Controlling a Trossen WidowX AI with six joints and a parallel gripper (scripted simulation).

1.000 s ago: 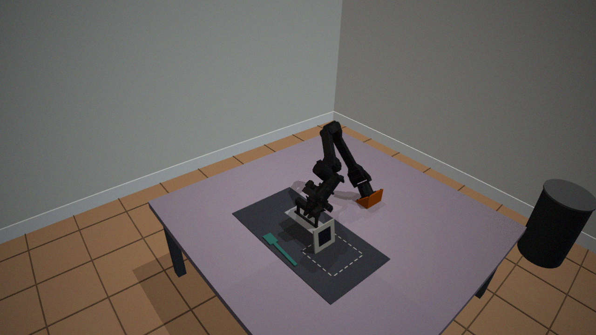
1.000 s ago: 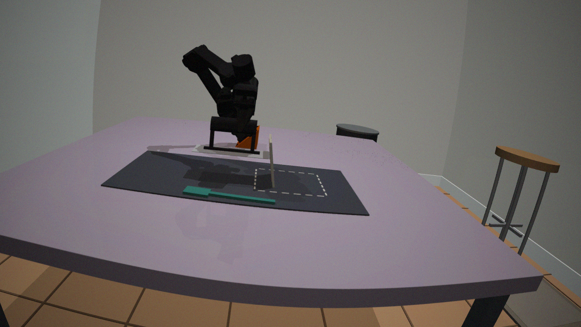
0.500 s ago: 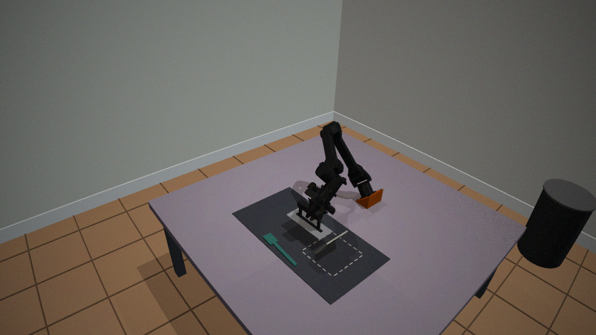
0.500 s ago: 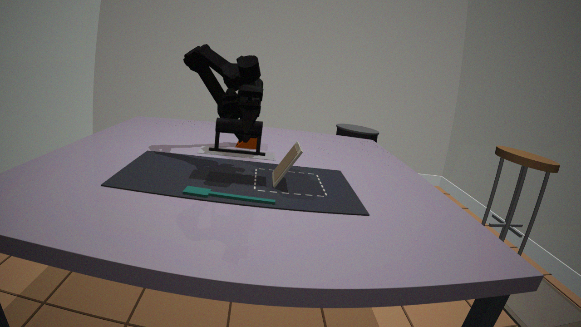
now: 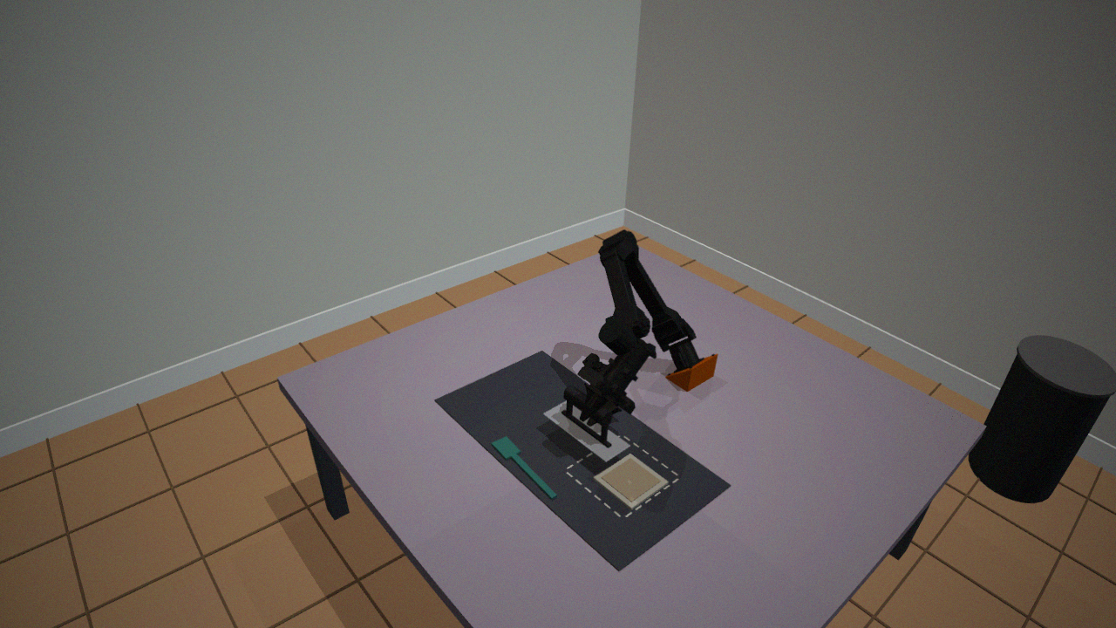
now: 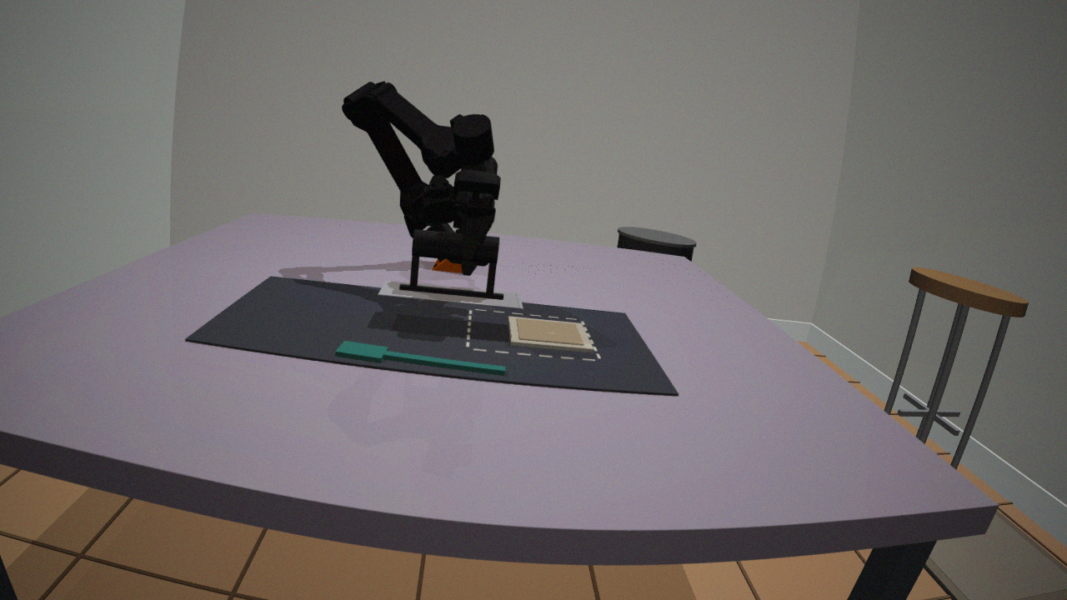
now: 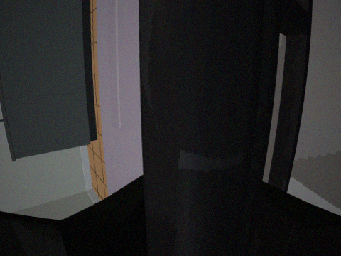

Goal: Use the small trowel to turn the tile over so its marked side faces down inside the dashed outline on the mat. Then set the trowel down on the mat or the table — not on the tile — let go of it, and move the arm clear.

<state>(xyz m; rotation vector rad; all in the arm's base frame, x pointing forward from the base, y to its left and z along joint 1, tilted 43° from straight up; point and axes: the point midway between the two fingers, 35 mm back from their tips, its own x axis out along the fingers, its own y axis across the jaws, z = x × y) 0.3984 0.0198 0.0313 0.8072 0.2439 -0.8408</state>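
My gripper tip is 130 mm to the right of the beige tile, 90 mm above it and 10 mm past it. The rest, counted from my gripper tip: flat green tool (120 mm ahead, 90 mm below, 80 mm to the right); then trowel (30 mm behind, 10 mm below).
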